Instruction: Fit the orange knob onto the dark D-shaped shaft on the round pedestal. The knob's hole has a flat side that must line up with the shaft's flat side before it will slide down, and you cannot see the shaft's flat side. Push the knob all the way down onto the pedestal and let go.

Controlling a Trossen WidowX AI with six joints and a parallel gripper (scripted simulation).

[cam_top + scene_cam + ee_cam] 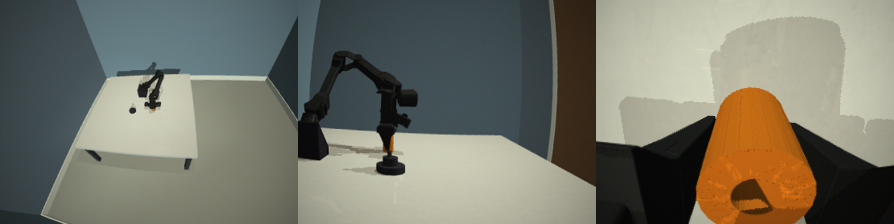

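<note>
Right now the dark round pedestal is 25 cm to the right of my gripper tip and 2 cm above it. The rest, counted from my gripper tip: orange knob (2 cm above).
</note>
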